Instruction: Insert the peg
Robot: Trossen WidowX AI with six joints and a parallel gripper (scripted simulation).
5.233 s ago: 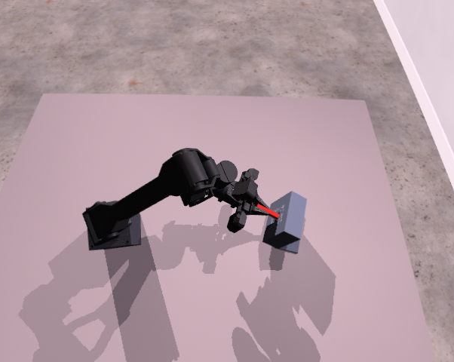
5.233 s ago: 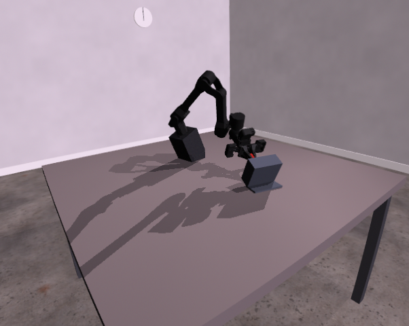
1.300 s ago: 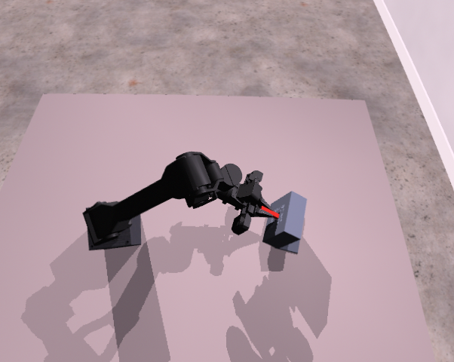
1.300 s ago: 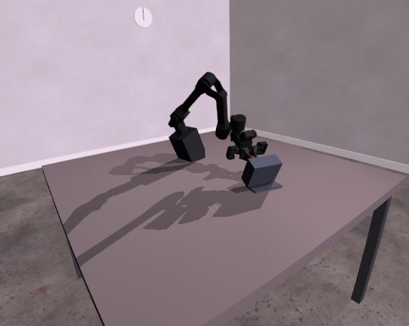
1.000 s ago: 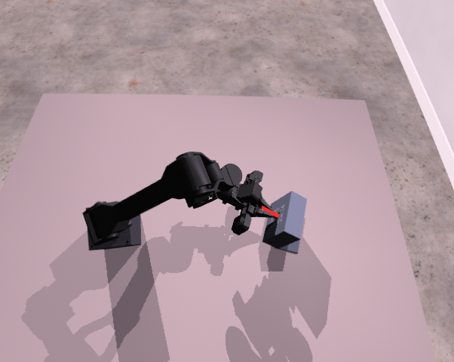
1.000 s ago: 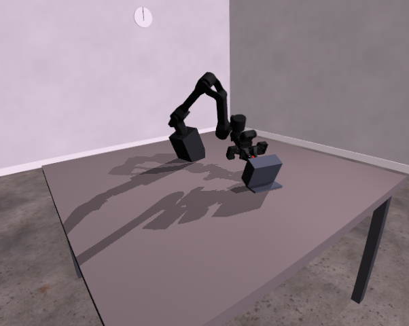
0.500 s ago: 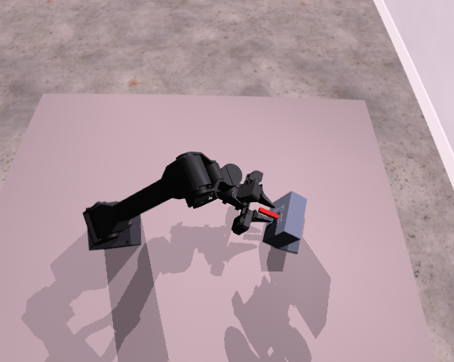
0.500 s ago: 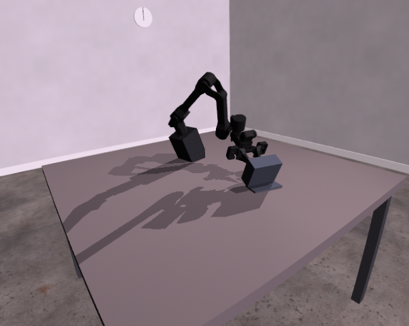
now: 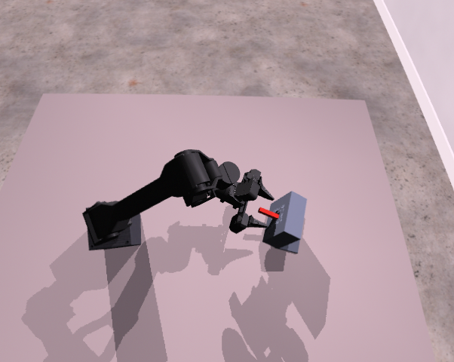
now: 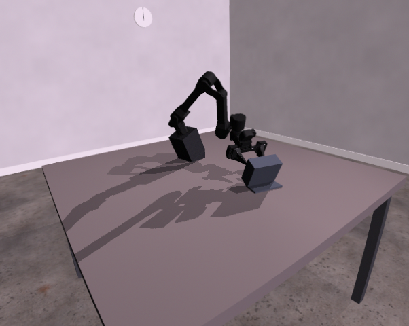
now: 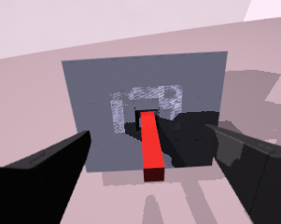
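Right now the red peg is 3 cm ahead of my hand and 2 cm below it. Also, from my hand: thin flat foot plate (10 cm below, 10 cm ahead, 1 cm to the right).
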